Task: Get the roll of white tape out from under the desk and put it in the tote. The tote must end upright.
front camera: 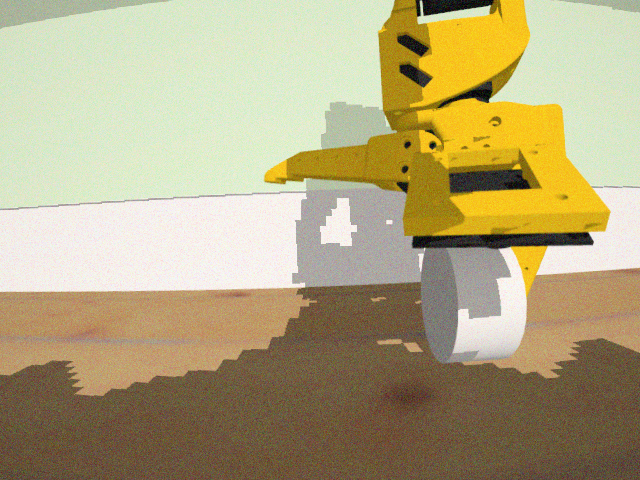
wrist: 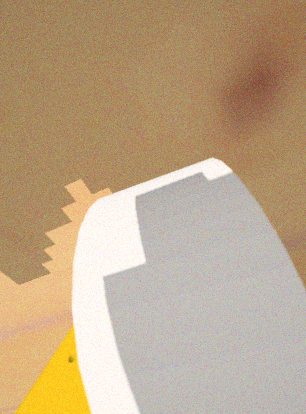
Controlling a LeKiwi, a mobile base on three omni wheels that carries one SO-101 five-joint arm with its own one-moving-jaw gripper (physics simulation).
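Frame: origin at the arm's base, x up, y left, z back, level; metres.
Seen in the pictures: hand at its tool point: [front camera: 490, 336] [wrist: 142, 259].
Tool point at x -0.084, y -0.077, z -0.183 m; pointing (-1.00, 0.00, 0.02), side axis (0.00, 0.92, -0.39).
A point is followed by its place in that frame.
The roll of white tape [front camera: 488, 304] {x -0.061, y -0.057, z -0.151 m} [wrist: 200, 300] stands on its curved edge on the wood floor, right of centre in the front view, with a flat face turned left. It fills much of the lower wrist view. My gripper [front camera: 381, 237] is fully open and empty. Its moving jaw points left, well above the floor. Its fixed jaw points down behind the roll, which hides the tip; part of that jaw shows at the lower left of the wrist view. The front view does not settle whether jaw and roll touch. The tote does not show in either view.
A pale green wall [front camera: 155, 103] {x 0.097, y 0.155, z -0.366 m} with a white baseboard [front camera: 129, 248] {x -0.048, y 0.179, z -0.352 m} runs across behind the arm and the roll. The arm's shadow falls on both. The wood floor [front camera: 155, 320] {x -0.089, y 0.102, z -0.248 m} lies in front, with a broad dark shadow over its nearer part.
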